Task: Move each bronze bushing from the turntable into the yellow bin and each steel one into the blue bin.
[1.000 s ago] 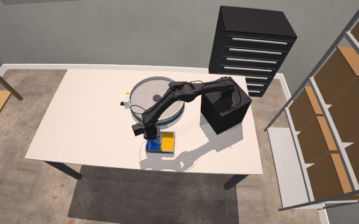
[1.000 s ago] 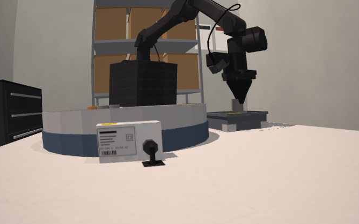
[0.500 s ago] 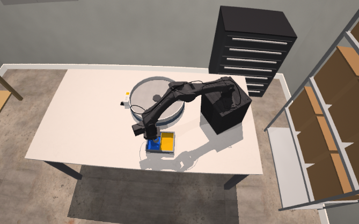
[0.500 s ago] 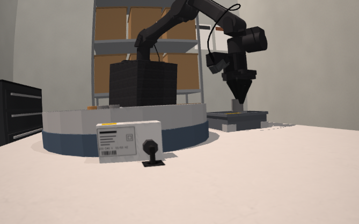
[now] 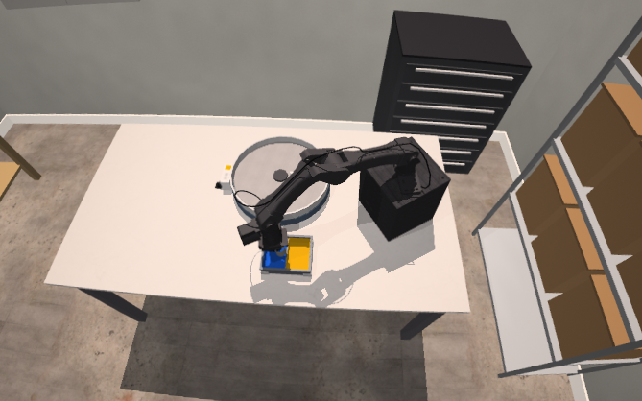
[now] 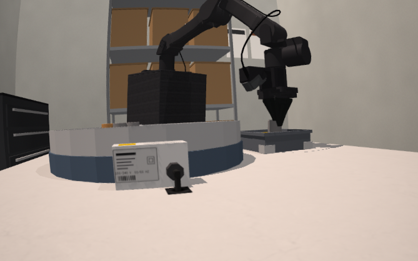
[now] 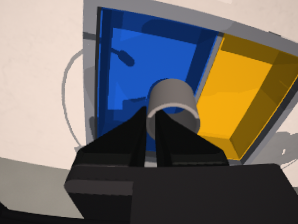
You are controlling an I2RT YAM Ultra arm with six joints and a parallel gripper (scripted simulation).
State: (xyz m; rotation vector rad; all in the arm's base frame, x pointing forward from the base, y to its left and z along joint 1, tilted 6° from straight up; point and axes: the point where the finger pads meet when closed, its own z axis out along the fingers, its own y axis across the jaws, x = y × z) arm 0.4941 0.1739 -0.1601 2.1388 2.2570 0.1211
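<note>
Right now the blue bin is 60 mm below my hand. From my hand the other things lie so: yellow bin: 80 mm behind, 60 mm below, 10 mm to the left; then round grey turntable: 350 mm to the right, 30 mm behind, 20 mm below.
</note>
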